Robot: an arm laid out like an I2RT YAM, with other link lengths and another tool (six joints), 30 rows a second.
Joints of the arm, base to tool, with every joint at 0 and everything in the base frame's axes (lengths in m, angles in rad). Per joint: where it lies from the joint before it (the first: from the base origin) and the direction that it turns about. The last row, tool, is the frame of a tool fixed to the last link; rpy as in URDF.
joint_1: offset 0 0 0.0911 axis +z
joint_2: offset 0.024 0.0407 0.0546 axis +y
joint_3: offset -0.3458 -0.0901 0 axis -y
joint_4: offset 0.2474 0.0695 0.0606 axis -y
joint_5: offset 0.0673 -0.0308 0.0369 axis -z
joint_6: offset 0.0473 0 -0.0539 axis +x
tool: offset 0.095 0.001 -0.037 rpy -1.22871 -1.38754 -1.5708
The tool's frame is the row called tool.
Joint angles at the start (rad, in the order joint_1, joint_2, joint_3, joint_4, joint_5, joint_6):
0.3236 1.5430 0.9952 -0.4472 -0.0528 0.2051
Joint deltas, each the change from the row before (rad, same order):
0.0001 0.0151 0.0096 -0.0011 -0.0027 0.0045
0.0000 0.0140 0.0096 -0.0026 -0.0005 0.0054
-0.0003 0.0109 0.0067 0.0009 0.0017 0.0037
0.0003 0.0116 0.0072 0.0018 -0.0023 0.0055
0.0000 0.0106 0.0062 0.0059 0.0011 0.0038
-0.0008 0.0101 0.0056 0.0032 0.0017 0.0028
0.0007 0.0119 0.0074 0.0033 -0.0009 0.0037
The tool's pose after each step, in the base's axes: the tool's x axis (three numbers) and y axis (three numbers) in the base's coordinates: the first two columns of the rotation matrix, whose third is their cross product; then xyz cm. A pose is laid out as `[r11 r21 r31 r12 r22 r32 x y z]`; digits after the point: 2 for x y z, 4 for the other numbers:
[0.8702 -0.1112 0.4800 0.1783 -0.8371 -0.5172 31.09 11.05 20.85]
[0.8735 -0.1154 0.4730 0.1706 -0.8374 -0.5192 31.37 11.17 20.70]
[0.8746 -0.1189 0.4700 0.1651 -0.8385 -0.5193 31.65 11.24 20.58]
[0.8763 -0.1233 0.4658 0.1602 -0.8371 -0.5231 31.92 11.40 20.45]
[0.8754 -0.1273 0.4664 0.1575 -0.8369 -0.5241 32.27 11.51 20.35]
[0.8755 -0.1307 0.4652 0.1534 -0.8378 -0.5240 32.56 11.57 20.22]
[0.8763 -0.1334 0.4630 0.1506 -0.8370 -0.5261 32.87 11.73 20.08]

